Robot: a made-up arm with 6 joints.
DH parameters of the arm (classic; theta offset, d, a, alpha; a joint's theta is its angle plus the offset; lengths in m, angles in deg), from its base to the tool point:
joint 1: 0 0.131 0 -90
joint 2: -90 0 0.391 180
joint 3: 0 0 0 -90
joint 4: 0 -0.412 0 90
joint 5: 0 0.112 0 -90
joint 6: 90 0 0 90
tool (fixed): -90 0 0 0
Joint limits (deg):
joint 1: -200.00..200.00
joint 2: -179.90..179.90
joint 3: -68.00..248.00
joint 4: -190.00..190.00
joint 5: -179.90..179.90
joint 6: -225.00..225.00
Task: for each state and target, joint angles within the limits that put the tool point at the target. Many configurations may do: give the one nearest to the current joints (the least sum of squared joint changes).
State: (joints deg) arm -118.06 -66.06 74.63 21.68 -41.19 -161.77
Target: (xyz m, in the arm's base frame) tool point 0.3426 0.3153 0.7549
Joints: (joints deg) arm -150.60 -53.02 52.10 18.01 -41.19 -161.77
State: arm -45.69 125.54 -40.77 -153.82 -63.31 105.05
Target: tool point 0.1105 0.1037 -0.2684
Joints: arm -90.47 132.98 -25.07 -168.24 -63.31 105.05
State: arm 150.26 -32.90 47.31 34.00 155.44 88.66
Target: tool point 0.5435 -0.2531 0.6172
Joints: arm 145.96 -69.61 44.89 32.46 155.44 88.66
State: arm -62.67 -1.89 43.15 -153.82 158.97 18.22
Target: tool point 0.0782 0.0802 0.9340
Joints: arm -66.06 -5.92 90.01 -158.24 158.97 18.22
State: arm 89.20 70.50 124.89 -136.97 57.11 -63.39
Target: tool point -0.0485 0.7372 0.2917
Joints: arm 86.90 100.21 143.11 -142.06 57.11 -63.39
